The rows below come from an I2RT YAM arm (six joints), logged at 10 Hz.
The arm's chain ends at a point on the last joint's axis. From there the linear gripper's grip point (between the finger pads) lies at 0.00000 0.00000 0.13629 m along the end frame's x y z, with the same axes.
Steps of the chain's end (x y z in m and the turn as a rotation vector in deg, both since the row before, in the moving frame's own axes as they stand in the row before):
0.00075 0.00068 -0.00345 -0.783 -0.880 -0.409
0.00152 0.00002 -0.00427 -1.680 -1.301 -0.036
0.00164 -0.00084 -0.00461 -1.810 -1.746 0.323
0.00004 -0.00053 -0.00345 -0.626 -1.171 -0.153
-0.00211 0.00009 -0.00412 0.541 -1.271 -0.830
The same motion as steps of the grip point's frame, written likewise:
-0.00134 0.00255 -0.00348 -0.783 -0.880 -0.409
-0.00157 0.00402 -0.00436 -1.680 -1.301 -0.036
-0.00252 0.00345 -0.00474 -1.810 -1.746 0.323
-0.00274 0.00096 -0.00349 -0.626 -1.171 -0.153
-0.00514 -0.00117 -0.00416 0.541 -1.271 -0.830

